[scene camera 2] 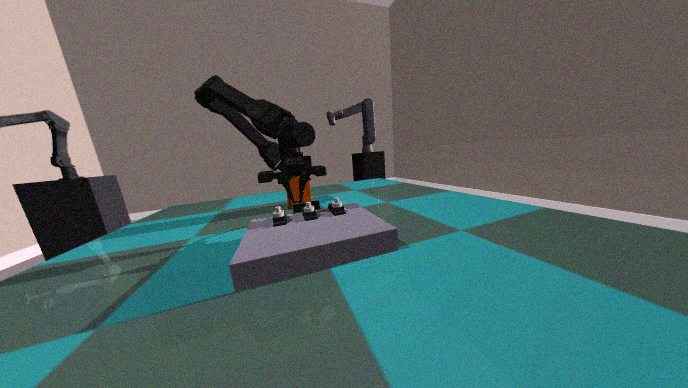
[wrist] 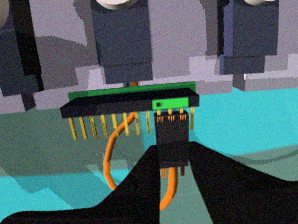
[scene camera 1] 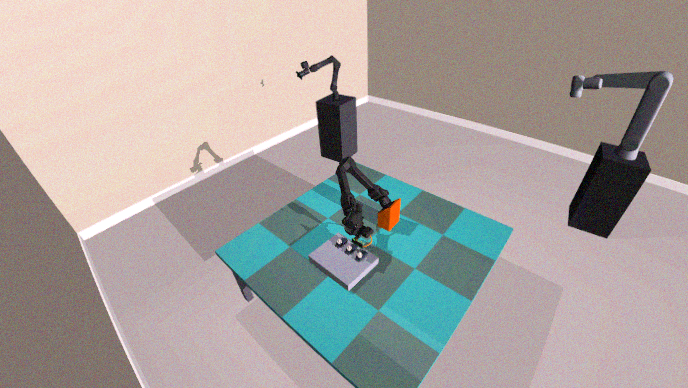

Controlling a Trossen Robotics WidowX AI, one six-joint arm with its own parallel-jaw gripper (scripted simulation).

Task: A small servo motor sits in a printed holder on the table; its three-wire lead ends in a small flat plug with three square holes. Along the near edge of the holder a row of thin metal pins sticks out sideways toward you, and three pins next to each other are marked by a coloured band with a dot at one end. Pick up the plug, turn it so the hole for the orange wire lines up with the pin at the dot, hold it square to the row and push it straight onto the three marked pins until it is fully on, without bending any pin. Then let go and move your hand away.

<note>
I see my gripper [scene camera 2: 297, 202].
My gripper shows as well in the wrist view [wrist: 172, 150].
</note>
